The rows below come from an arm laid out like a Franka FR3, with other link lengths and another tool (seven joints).
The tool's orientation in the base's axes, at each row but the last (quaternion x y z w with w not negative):
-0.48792 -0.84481 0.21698 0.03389
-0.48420 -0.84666 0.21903 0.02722
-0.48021 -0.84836 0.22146 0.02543
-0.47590 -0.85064 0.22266 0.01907
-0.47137 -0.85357 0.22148 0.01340
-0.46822 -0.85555 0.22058 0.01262
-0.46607 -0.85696 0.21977 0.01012
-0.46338 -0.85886 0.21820 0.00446
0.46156 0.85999 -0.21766 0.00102
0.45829 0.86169 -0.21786 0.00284
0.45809 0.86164 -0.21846 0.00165
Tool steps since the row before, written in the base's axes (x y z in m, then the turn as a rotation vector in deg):
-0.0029 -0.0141 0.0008 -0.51 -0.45 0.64
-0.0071 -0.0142 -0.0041 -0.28 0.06 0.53
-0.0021 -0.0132 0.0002 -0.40 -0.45 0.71
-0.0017 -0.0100 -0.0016 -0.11 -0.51 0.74
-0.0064 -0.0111 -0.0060 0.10 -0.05 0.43
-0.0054 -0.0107 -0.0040 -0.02 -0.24 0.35
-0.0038 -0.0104 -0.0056 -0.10 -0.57 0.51
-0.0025 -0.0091 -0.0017 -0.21 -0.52 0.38
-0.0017 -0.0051 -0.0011 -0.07 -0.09 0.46
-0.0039 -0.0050 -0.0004 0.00 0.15 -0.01
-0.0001 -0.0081 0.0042 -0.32 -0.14 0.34
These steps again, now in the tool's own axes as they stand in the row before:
-0.0104 -0.0087 0.0048 -0.21 -0.86 -0.29
-0.0074 -0.0103 0.0104 0.11 -0.41 -0.43
-0.0098 -0.0076 0.0050 -0.28 -0.80 -0.38
-0.0070 -0.0052 0.0055 -0.49 -0.61 -0.46
-0.0043 -0.0078 0.0109 -0.18 -0.11 -0.39
-0.0049 -0.0077 0.0088 -0.25 -0.26 -0.22
-0.0052 -0.0057 0.0097 -0.50 -0.54 -0.23
-0.0055 -0.0057 0.0054 -0.37 -0.56 -0.11
-0.0028 -0.0034 0.0032 -0.12 -0.27 -0.37
-0.0016 -0.0054 0.0030 0.12 0.08 -0.05
-0.0072 -0.0056 -0.0007 0.01 -0.45 -0.19

